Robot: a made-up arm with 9 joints.
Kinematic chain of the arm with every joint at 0, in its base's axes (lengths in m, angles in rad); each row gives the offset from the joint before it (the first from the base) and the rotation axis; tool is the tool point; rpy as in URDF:
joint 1: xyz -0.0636 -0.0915 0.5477 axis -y
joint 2: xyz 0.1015 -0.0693 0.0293 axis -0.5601 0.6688 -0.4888
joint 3: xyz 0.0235 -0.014 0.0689 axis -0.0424 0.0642 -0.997
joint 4: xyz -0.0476 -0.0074 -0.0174 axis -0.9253 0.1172 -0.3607
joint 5: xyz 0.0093 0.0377 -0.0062 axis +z
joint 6: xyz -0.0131 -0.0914 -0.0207 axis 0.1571 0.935 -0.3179
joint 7: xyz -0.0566 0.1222 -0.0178 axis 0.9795 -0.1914 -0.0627
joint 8: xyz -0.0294 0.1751 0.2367 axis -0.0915 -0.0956 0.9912
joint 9: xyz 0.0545 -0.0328 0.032 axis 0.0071 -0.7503 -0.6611
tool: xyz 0.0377 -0.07 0.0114 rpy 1.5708 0 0
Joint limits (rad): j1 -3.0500..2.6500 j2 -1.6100..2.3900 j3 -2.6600..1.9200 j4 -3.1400..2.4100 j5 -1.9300..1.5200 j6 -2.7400..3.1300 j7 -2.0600..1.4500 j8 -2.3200..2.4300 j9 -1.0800..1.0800
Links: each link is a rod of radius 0.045 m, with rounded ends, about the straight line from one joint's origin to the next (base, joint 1, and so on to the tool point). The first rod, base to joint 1, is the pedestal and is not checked.
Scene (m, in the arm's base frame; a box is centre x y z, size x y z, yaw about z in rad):
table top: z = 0
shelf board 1: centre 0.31 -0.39 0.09 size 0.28 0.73 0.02 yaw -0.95
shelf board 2: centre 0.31 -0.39 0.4 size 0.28 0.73 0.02 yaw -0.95
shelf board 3: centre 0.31 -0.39 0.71 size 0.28 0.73 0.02 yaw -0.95
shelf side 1: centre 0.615 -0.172 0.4 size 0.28 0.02 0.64 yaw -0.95
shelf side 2: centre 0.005 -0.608 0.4 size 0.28 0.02 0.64 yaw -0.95
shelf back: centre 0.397 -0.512 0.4 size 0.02 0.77 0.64 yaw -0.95
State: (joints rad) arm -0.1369 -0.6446 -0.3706 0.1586 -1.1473 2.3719 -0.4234 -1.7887 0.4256
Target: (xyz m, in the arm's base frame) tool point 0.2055 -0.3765 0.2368
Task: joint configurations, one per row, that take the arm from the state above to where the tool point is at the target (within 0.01 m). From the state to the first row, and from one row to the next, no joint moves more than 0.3 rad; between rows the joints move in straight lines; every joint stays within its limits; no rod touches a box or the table.
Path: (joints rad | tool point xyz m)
1: 0.0860 -0.5977 -0.3657 -0.1393 -1.1722 2.4207 -0.3686 -1.5461 0.1715 | 0.3642 -0.2678 0.5400
2: 0.3090 -0.5507 -0.3608 -0.4373 -1.1972 2.4695 -0.3138 -1.3034 -0.0826 | 0.3148 -0.1912 0.5389
3: 0.5319 -0.5038 -0.3559 -0.7352 -1.2221 2.5183 -0.2590 -1.0608 -0.3366 | 0.2451 -0.1065 0.5397
4: 0.2833 -0.5111 -0.2486 -0.6324 -1.2888 2.6355 -0.2359 -1.1375 -0.1897 | 0.2349 -0.1426 0.4226
5: 0.0346 -0.5183 -0.1413 -0.5297 -1.3554 2.7526 -0.2129 -1.2141 -0.0427 | 0.1735 -0.1707 0.3146
6: -0.2141 -0.5256 -0.0340 -0.4269 -1.4221 2.8698 -0.1898 -1.2908 0.1042 | 0.0704 -0.1876 0.2368
7: -0.3580 -0.5504 -0.1320 -0.1784 -1.3660 2.7678 -0.2477 -1.5417 0.2759 | 0.1311 -0.2975 0.2224
8: -0.5020 -0.5752 -0.2299 0.0701 -1.3100 2.6659 -0.3055 -1.7925 0.4475 | 0.2055 -0.3765 0.2368

